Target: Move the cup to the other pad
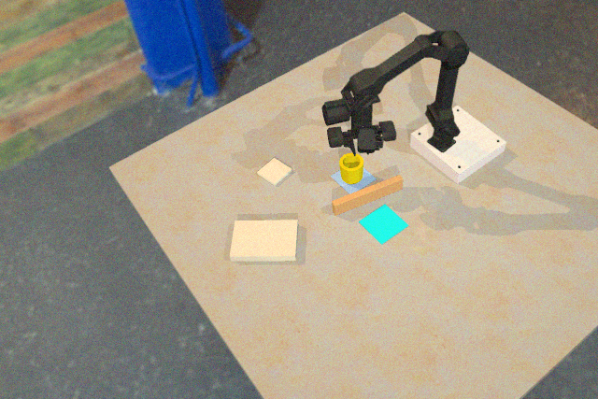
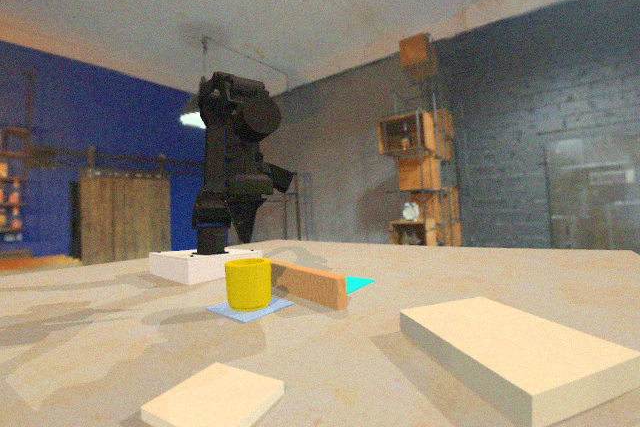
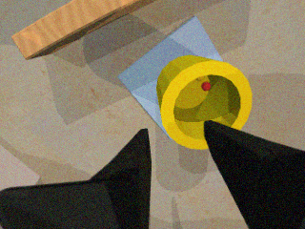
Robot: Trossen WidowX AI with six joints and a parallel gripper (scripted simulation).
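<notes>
The yellow cup lies 20 mm ahead of my gripper tip, 20 mm to the right of it and 60 mm below it. From my gripper tip the other things lie so: cyan pad (80 mm ahead, 170 mm to the left, 110 mm below); light blue pad (20 mm ahead, 10 mm to the right, 110 mm below); small beige tile (170 mm ahead, 210 mm to the right, 90 mm below).
</notes>
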